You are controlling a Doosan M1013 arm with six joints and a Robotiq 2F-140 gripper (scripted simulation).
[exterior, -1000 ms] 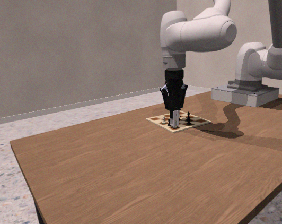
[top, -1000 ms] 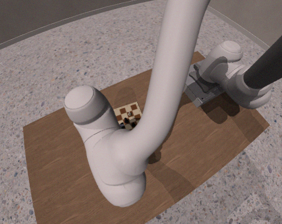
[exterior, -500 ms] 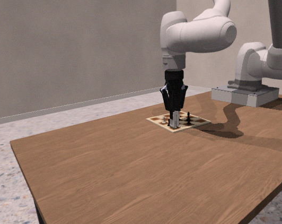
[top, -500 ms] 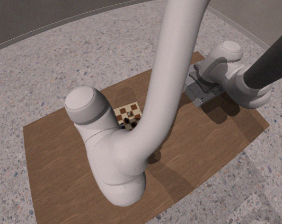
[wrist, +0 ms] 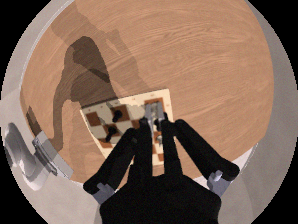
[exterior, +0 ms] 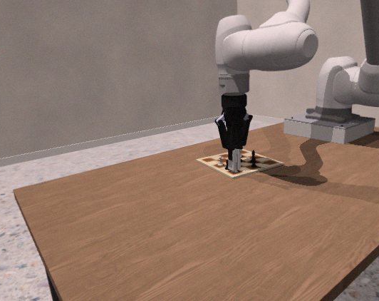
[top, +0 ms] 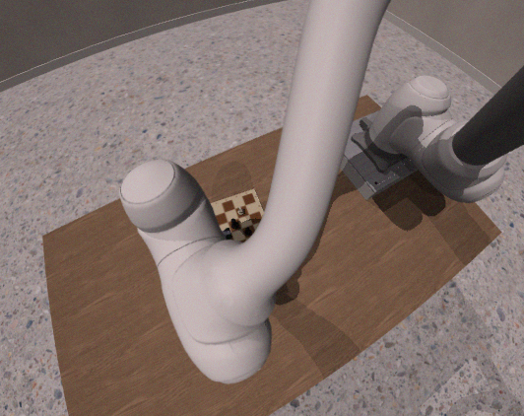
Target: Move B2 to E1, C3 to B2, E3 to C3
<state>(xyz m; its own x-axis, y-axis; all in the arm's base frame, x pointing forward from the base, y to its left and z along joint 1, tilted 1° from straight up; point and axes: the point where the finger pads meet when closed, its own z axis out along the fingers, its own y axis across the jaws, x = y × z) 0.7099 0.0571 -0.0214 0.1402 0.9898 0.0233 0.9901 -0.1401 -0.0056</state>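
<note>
Right now the tall black piece is 90 mm behind my hand, 60 mm to the right of it and 20 mm below it. The rest, counted from my hand: chessboard: 90 mm behind, 60 mm to the right, 50 mm below.
</note>
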